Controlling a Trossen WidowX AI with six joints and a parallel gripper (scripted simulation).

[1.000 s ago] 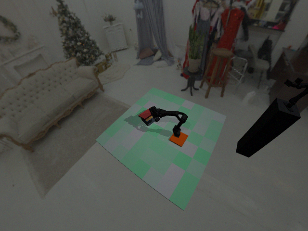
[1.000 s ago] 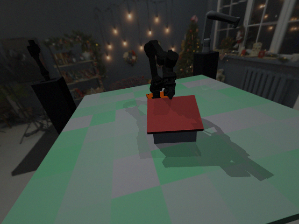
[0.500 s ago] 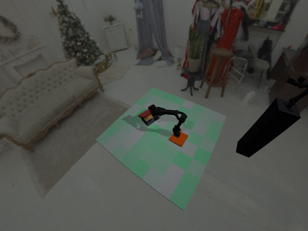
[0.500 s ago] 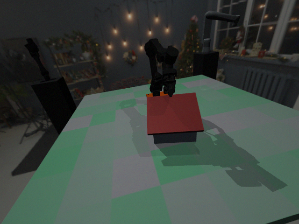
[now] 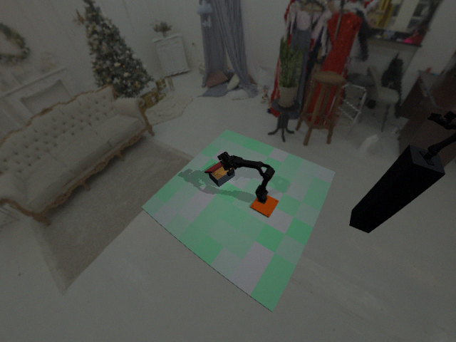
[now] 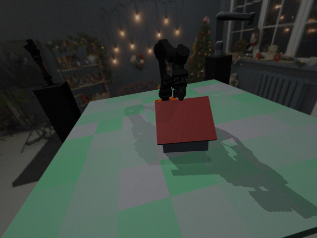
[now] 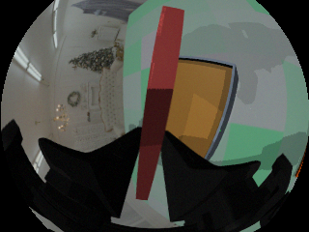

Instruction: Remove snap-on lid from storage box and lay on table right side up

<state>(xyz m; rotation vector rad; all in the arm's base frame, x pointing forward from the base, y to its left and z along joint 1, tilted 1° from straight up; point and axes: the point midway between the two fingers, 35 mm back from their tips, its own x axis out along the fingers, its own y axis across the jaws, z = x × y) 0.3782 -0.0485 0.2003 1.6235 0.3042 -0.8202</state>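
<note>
My gripper tip is now 6 cm short of the lid, 2 cm to the left of it and 5 cm above it. From my gripper tip the other things lie so: storage box (3 cm ahead, 1 cm to the right, 14 cm below).
</note>
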